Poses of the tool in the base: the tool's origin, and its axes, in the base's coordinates. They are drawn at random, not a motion.
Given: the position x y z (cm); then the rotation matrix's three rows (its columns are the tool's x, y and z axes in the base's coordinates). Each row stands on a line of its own.
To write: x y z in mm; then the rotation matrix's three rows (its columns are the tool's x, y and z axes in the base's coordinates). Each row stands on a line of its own. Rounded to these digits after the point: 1 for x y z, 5 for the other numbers.
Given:
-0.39 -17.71 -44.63
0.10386 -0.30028 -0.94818
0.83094 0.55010 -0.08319
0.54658 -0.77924 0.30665
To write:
-3.9 -177.1 -446.3
0.10386 -0.30028 -0.94818
0.83094 0.55010 -0.08319
0.54658 -0.77924 0.30665

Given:
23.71 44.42 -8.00
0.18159 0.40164 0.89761
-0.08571 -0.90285 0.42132
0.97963 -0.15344 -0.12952
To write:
237.1 444.2 -80.0
0.18159 0.40164 0.89761
-0.08571 -0.90285 0.42132
0.97963 -0.15344 -0.12952

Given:
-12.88 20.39 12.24
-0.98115 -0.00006 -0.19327
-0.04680 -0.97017 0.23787
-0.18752 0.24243 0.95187
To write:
-128.8 203.9 122.4
-0.98115 -0.00006 -0.19327
-0.04680 -0.97017 0.23787
-0.18752 0.24243 0.95187

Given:
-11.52 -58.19 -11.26
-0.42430 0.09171 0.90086
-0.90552 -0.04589 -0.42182
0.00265 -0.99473 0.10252
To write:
-115.2 -581.9 -112.6
-0.42430 0.09171 0.90086
-0.90552 -0.04589 -0.42182
0.00265 -0.99473 0.10252

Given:
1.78 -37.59 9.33
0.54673 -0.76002 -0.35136
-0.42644 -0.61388 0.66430
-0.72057 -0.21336 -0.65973
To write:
17.8 -375.9 93.3
0.54673 -0.76002 -0.35136
-0.42644 -0.61388 0.66430
-0.72057 -0.21336 -0.65973

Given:
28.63 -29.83 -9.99
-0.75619 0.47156 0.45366
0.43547 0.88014 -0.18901
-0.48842 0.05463 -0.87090
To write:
286.3 -298.3 -99.9
-0.75619 0.47156 0.45366
0.43547 0.88014 -0.18901
-0.48842 0.05463 -0.87090

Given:
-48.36 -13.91 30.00
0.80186 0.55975 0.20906
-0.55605 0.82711 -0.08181
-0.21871 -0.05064 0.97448
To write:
-483.6 -139.1 300.0
0.80186 0.55975 0.20906
-0.55605 0.82711 -0.08181
-0.21871 -0.05064 0.97448

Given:
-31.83 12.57 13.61
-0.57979 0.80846 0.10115
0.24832 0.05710 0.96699
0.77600 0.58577 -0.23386
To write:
-318.3 125.7 136.1
-0.57979 0.80846 0.10115
0.24832 0.05710 0.96699
0.77600 0.58577 -0.23386

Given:
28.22 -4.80 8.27
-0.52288 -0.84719 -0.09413
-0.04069 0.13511 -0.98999
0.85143 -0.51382 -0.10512
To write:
282.2 -48.0 82.7
-0.52288 -0.84719 -0.09413
-0.04069 0.13511 -0.98999
0.85143 -0.51382 -0.10512

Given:
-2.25 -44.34 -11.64
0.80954 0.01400 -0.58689
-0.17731 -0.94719 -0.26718
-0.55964 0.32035 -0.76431
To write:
-22.5 -443.4 -116.4
0.80954 0.01400 -0.58689
-0.17731 -0.94719 -0.26718
-0.55964 0.32035 -0.76431

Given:
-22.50 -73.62 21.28
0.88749 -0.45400 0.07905
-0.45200 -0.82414 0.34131
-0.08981 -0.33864 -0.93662
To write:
-225.0 -736.2 212.8
0.88749 -0.45400 0.07905
-0.45200 -0.82414 0.34131
-0.08981 -0.33864 -0.93662

